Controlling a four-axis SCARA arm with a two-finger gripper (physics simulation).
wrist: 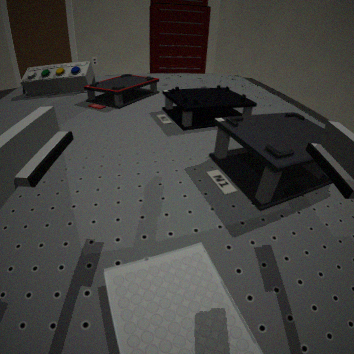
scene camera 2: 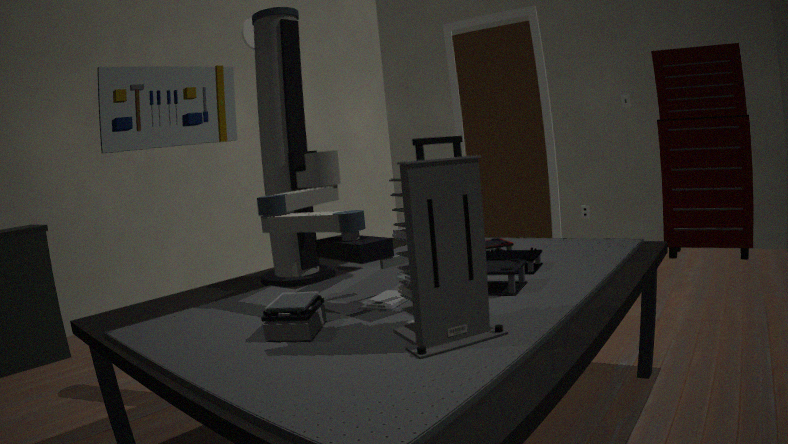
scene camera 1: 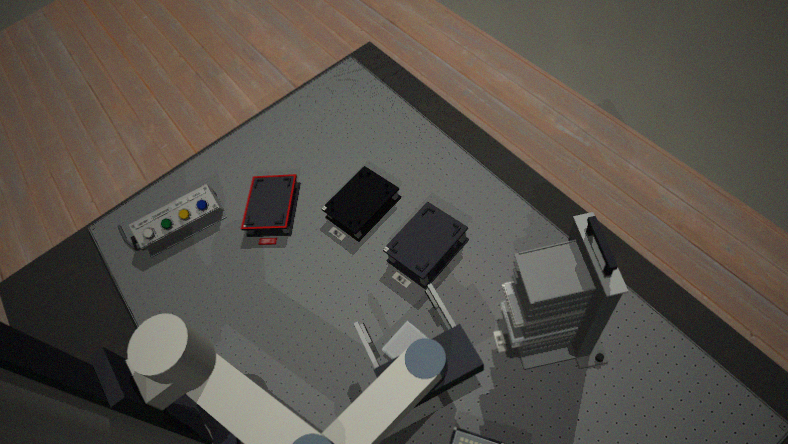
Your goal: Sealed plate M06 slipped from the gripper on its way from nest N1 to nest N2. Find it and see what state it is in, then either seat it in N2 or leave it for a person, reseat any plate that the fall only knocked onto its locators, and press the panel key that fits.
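Frame: origin at the arm's base, x ahead, y left, z up, level; millimetres.
Seen in the pictures: gripper, fingertip midpoint: (wrist: 193,123) (scene camera 1: 393,305); arm's base, origin of the base link: (scene camera 2: 298,278).
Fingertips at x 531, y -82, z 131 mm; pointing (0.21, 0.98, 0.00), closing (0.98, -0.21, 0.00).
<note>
Offsets run from my fingertips to a thing's top centre. "*": to the spot under its first point.
A pale plate with round wells {72 mm right, 15 mm back, 104 mm down} (scene camera 1: 406,337) (wrist: 170,300) lies on the perforated table, apart from the nests; it appears flat, and its near end is cut off in the wrist view. I cannot read its label or judge its seal. My gripper (scene camera 1: 393,306) (wrist: 193,123) is open and empty, its fingers wide apart above the table, beyond the plate's far edge in the wrist view. Nest N1 {106 mm left, 164 mm ahead, 53 mm down} (scene camera 1: 427,239) (wrist: 280,132) shows a bare top with corner locators. The black middle nest {314 mm left, 122 mm ahead, 65 mm down} (scene camera 1: 361,198) (wrist: 210,97) also carries no plate; its label is blurred. The key panel {606 mm left, 271 mm back, 34 mm down} (scene camera 1: 179,228) (wrist: 60,87) has white, green, yellow and blue keys.
A red-rimmed nest {475 mm left, 58 mm back, 72 mm down} (scene camera 1: 270,204) (wrist: 122,82) stands between the black nest and the panel. A tall handled rack (scene camera 1: 617,284) (scene camera 2: 450,248) holds stacked plates on the gripper's other side. A low grey box {* 388 mm right, 14 mm back, 92 mm down} (scene camera 2: 289,330) with a dark-edged top stands near the rack.
</note>
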